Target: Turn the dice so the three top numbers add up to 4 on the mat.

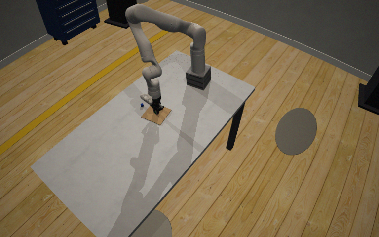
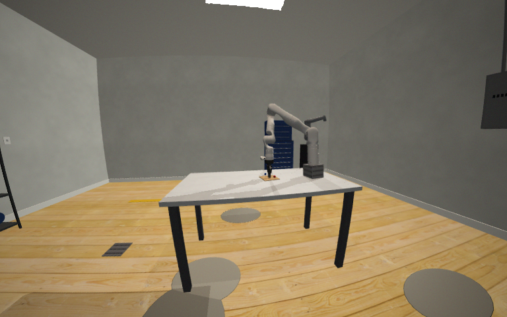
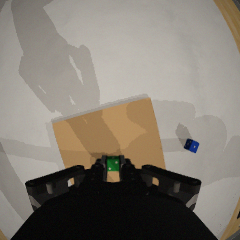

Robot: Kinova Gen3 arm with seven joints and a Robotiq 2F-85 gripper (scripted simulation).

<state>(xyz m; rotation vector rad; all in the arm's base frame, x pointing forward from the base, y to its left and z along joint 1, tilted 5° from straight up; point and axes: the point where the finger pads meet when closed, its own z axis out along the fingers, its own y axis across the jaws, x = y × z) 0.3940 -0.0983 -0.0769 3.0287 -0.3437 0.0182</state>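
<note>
My gripper is now 10 mm above the green die. From my hand the other things lie so: blue die: 10 mm behind, 120 mm to the right, 20 mm below; tan mat: 20 mm below; red die: 50 mm behind, 10 mm to the left, 10 mm below.
</note>
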